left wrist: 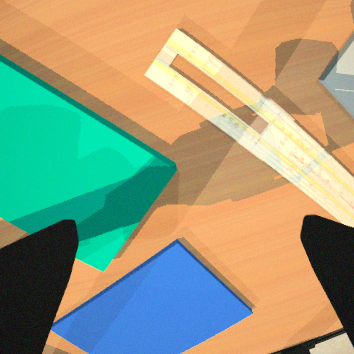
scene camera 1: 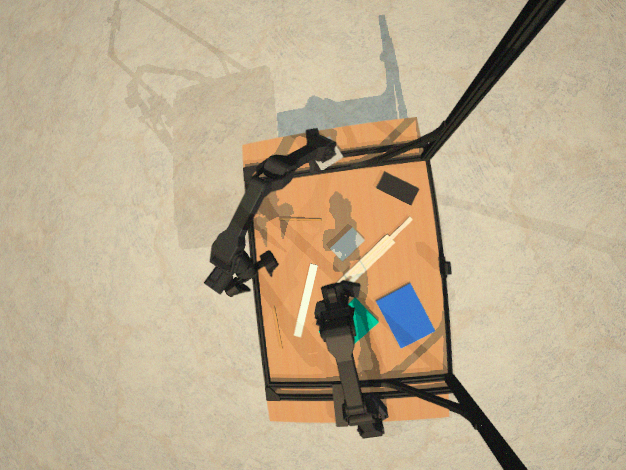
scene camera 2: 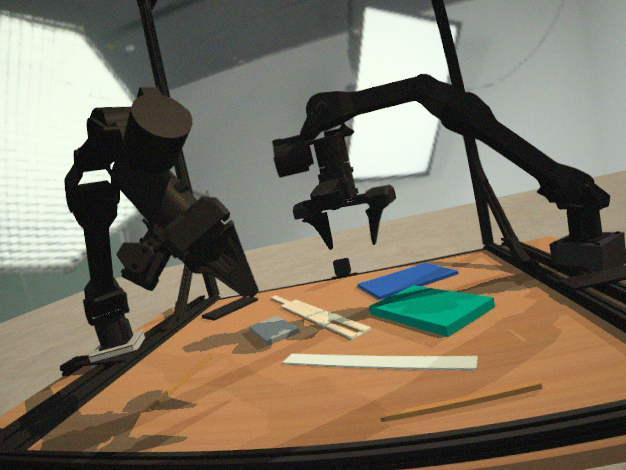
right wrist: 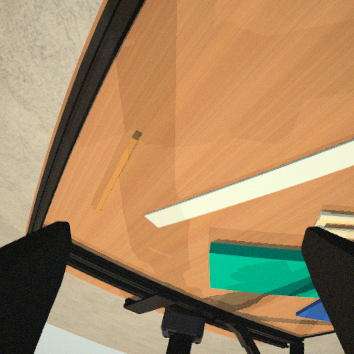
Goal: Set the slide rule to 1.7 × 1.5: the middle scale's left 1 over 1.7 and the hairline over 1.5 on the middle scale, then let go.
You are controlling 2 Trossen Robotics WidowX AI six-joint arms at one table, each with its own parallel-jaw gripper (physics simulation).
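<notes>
The cream slide rule (scene camera 1: 376,254) (scene camera 2: 310,313) (left wrist: 305,155) (right wrist: 345,219) lies flat on the table, diagonal in scene camera 1. Its middle slide (scene camera 1: 403,227) (scene camera 2: 278,300) sticks out of the body at the upper right there; at the other end the groove is open. A clear cursor seems to sit near the groove's inner part; its hairline and the scale numbers are too small to read. My left gripper (scene camera 2: 352,246) (left wrist: 191,230) is open and empty, high above the table near the rule's grooved end. My right gripper (scene camera 2: 202,291) (right wrist: 190,237) is open and empty, raised at the table's left edge in scene camera 1.
A green block (scene camera 1: 364,322) (scene camera 2: 434,308) and a blue slab (scene camera 1: 406,314) (scene camera 2: 408,279) lie near the rule's grooved end. A grey block (scene camera 1: 346,242) (scene camera 2: 274,329) lies beside the rule. A black block (scene camera 1: 397,188), a white strip (scene camera 1: 305,301) (scene camera 2: 379,361) and two thin sticks lie farther off.
</notes>
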